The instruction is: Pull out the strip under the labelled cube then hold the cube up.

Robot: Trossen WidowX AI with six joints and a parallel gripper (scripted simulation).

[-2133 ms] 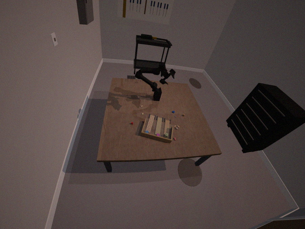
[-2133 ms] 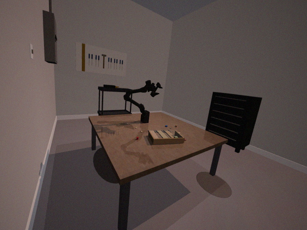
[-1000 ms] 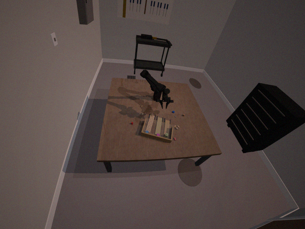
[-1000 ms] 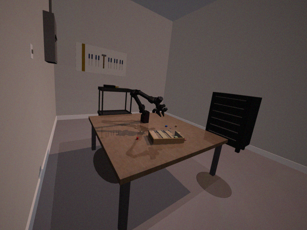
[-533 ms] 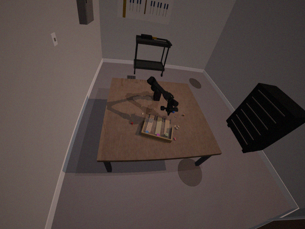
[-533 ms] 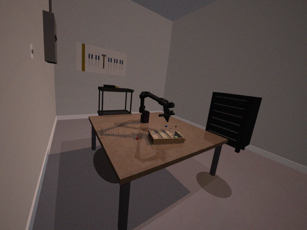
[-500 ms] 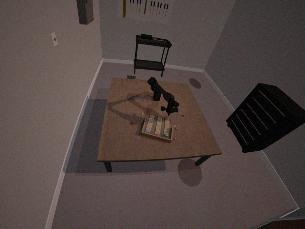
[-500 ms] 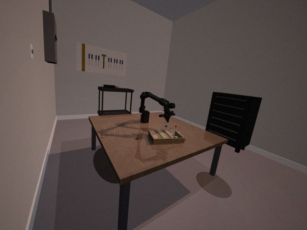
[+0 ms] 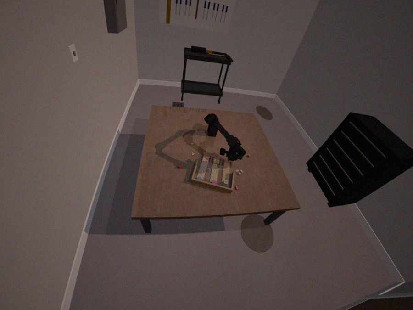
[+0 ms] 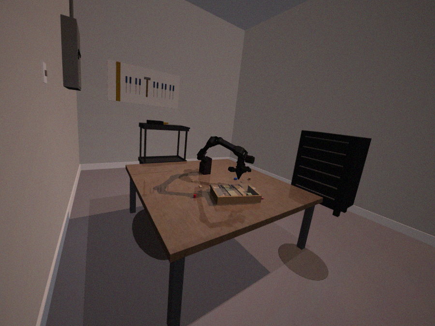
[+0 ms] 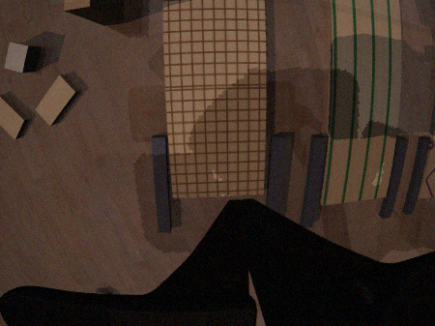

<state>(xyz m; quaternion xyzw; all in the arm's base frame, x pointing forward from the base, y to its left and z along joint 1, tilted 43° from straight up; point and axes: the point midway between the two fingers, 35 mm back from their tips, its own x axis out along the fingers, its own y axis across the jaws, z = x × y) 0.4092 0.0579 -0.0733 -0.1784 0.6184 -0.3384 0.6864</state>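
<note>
Right now my gripper tip is 170 mm past the blue strip, 120 mm to the right of it and 70 mm above it. Also, from my gripper tip: red strip: 410 mm to the right, 60 mm below, 40 mm ahead.
</note>
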